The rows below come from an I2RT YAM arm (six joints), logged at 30 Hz.
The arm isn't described. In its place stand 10 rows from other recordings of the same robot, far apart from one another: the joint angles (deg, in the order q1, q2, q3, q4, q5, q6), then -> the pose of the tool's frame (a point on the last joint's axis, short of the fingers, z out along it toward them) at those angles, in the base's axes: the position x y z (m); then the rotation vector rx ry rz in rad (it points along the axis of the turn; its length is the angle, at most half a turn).
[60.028, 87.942, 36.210, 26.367, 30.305, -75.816] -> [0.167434 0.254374 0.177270 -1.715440 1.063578 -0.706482]
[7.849, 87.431, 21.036, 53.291, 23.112, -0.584] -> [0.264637 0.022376 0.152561 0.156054 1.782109 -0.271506]
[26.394, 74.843, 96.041, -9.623, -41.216, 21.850] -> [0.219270 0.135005 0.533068 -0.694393 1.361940 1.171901]
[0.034, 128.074, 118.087, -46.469, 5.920, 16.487] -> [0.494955 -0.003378 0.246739 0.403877 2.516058 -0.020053]
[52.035, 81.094, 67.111, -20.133, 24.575, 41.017] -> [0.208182 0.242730 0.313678 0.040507 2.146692 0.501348]
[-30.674, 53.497, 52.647, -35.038, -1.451, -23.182] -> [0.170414 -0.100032 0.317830 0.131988 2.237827 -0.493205]
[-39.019, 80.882, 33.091, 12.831, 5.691, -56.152] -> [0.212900 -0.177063 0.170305 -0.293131 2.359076 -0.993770]
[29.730, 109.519, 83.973, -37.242, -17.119, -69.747] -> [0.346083 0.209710 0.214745 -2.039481 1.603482 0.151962]
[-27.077, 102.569, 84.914, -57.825, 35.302, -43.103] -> [0.306677 -0.179884 0.254282 0.281573 -2.825138 0.946357]
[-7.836, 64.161, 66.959, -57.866, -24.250, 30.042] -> [0.207728 -0.013829 0.335717 0.661995 2.458273 0.689393]
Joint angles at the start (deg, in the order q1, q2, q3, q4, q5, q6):
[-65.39 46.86 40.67 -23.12 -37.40 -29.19]
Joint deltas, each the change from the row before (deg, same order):
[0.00 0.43 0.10 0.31 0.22 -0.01]
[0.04 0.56 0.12 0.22 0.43 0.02]
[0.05 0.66 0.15 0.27 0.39 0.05]
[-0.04 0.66 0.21 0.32 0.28 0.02]
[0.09 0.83 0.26 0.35 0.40 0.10]
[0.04 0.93 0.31 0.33 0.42 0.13]
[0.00 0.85 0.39 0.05 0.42 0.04]
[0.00 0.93 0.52 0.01 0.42 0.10]
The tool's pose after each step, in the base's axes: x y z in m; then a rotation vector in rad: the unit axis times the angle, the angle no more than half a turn. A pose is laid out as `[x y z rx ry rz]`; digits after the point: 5 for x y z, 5 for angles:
[0.09469 -0.15506 0.28914 0.24153 1.97837 -0.39483]
[0.09547 -0.15698 0.28854 0.24817 1.98332 -0.39739]
[0.09645 -0.15919 0.28789 0.25486 1.98818 -0.39865]
[0.09724 -0.16156 0.28767 0.26033 1.99117 -0.40118]
[0.09860 -0.16429 0.28723 0.26710 1.99573 -0.40189]
[0.09995 -0.16740 0.28671 0.27610 2.00102 -0.40214]
[0.10100 -0.17019 0.28643 0.28529 2.00794 -0.40216]
[0.10218 -0.17325 0.28656 0.29542 2.01453 -0.40166]

